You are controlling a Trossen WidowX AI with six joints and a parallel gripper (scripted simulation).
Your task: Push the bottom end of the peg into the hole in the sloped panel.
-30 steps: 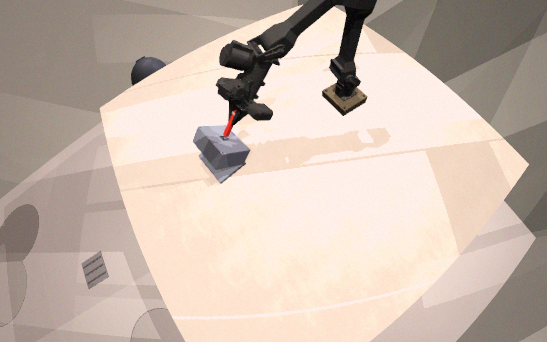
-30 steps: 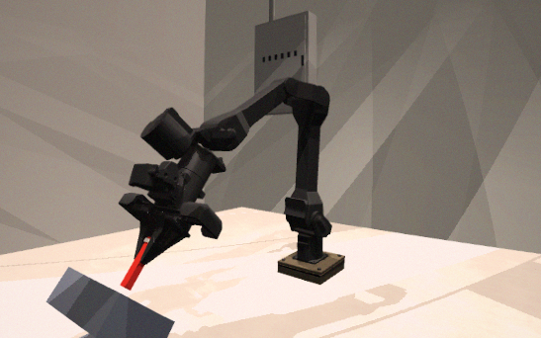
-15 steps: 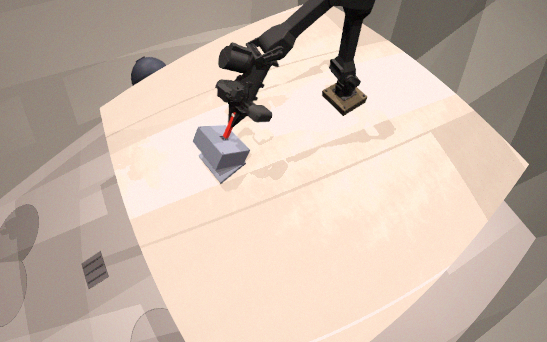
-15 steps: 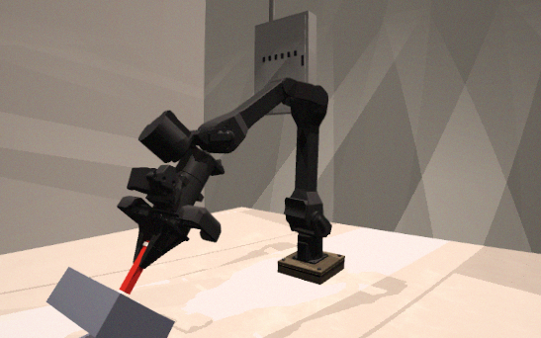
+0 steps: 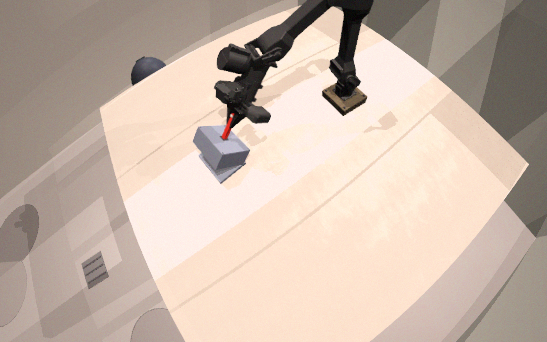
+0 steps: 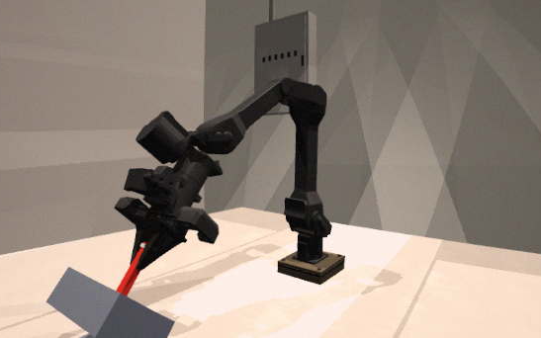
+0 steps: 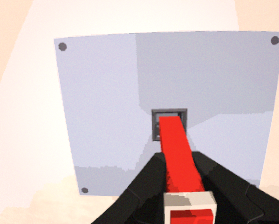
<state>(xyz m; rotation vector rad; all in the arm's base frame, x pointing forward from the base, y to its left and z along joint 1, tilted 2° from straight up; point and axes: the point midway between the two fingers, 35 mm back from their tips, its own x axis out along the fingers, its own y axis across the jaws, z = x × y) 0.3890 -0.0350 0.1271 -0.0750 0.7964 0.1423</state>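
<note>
My gripper tip is 5 cm short of the grey sloped panel, 5 cm above it and 1 cm to the right of it. From my gripper tip the other things lie so: red square peg 1 cm behind, 1 cm above.
</note>
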